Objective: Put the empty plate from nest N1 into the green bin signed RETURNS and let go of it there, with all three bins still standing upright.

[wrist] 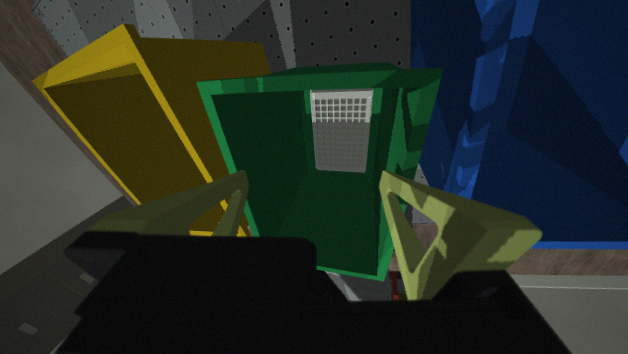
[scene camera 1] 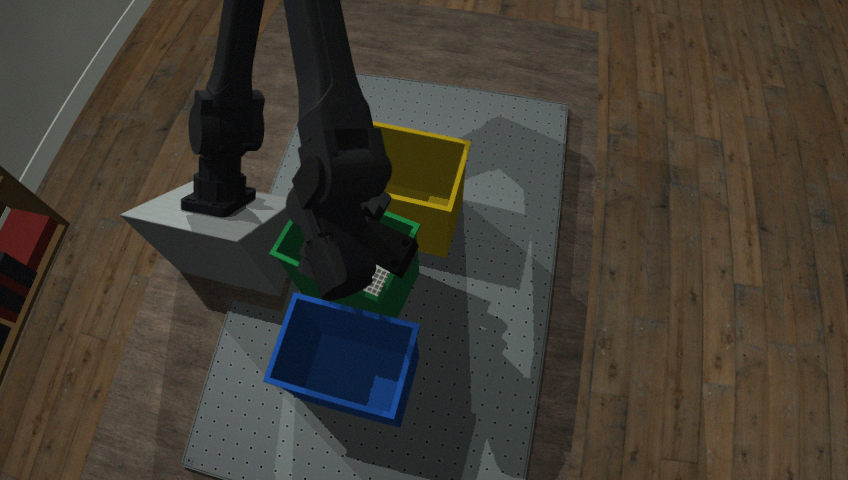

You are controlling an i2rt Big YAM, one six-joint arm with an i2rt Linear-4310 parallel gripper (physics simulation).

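Where they show: gripper, between the fingertips: (wrist: 314, 177); arm's base, origin of its link: (wrist: 333, 289) (scene camera 1: 219, 202).
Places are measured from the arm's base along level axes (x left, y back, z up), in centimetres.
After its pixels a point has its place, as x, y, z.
The white gridded plate (scene camera 1: 376, 280) @(-4.1, -27.2, -11.0) (wrist: 342, 131) @(-5.1, -23.7, -12.1) lies inside the green bin (scene camera 1: 284, 258) @(-9.3, -16.5, 5.3) (wrist: 320, 84) @(-7.6, -32.3, 5.3), toward the bin's far end in the wrist view. Part of the plate is in bright light and part in shadow. The green bin stands upright between the other two bins. My gripper (wrist: 314, 177) @(-5.5, -26.6, 5.1) is open and empty above the green bin, its yellow-green fingers wide apart. In scene camera 1 the arm hides the fingertips and much of the green bin. The RETURNS sign and nest N1 do not show in these views.
The yellow bin (scene camera 1: 459, 178) @(8.2, -38.6, 5.4) (wrist: 172, 127) @(15.1, -32.0, -3.2) and the blue bin (scene camera 1: 342, 405) @(-27.5, -29.9, 5.3) (wrist: 575, 245) @(-21.4, -19.4, 5.3) stand upright on either side of the green bin, on the perforated grey board (scene camera 1: 505, 249) @(6.5, -47.9, -12.6) (wrist: 335, 30) @(-6.9, -36.2, -12.6). The arm's light grey pedestal (scene camera 1: 238, 264) @(-9.5, -6.8, -1.1) stands beside the green bin. A shelf (scene camera 1: 52, 243) is at the left edge.
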